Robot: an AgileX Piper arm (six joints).
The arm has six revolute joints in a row. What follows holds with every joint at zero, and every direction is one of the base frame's.
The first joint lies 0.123 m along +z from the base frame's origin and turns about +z.
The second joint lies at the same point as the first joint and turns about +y.
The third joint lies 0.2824 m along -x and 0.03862 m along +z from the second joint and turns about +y.
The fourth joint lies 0.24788 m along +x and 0.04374 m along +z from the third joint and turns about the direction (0.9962, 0, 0.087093).
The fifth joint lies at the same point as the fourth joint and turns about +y.
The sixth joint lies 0.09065 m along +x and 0.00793 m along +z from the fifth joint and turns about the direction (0.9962, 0, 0.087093).
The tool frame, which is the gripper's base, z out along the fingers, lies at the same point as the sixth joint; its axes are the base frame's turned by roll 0, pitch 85.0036 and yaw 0 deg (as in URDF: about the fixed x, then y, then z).
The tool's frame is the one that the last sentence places.
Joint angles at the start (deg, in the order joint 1, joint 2, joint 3, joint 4, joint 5, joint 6):
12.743, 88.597, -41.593, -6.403, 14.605, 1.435
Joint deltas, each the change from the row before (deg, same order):
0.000, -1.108, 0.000, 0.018, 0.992, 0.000
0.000, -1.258, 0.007, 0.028, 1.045, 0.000
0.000, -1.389, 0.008, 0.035, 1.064, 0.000
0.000, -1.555, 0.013, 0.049, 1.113, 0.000
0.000, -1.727, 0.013, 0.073, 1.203, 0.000
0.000, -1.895, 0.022, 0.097, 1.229, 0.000
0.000, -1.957, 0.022, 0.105, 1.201, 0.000
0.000, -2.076, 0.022, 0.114, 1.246, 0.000
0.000, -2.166, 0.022, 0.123, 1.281, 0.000
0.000, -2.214, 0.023, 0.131, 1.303, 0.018
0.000, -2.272, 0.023, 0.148, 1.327, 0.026
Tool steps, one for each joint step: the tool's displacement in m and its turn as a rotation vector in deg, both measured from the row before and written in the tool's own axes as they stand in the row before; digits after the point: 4 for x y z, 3 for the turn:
-0.0005, -0.0003, -0.0052, 0.112, -0.112, 0.050
-0.0005, -0.0004, -0.0059, 0.121, -0.201, 0.065
-0.0006, -0.0004, -0.0065, 0.128, -0.312, 0.078
-0.0006, -0.0005, -0.0072, 0.135, -0.423, 0.100
-0.0006, -0.0005, -0.0080, 0.139, -0.504, 0.131
-0.0005, -0.0005, -0.0088, 0.138, -0.637, 0.161
-0.0005, -0.0005, -0.0091, 0.132, -0.727, 0.173
-0.0003, -0.0005, -0.0096, 0.131, -0.800, 0.188
-0.0001, -0.0005, -0.0100, 0.126, -0.855, 0.202
0.0001, -0.0005, -0.0102, 0.117, -0.880, 0.230
0.0003, -0.0005, -0.0104, 0.104, -0.914, 0.257

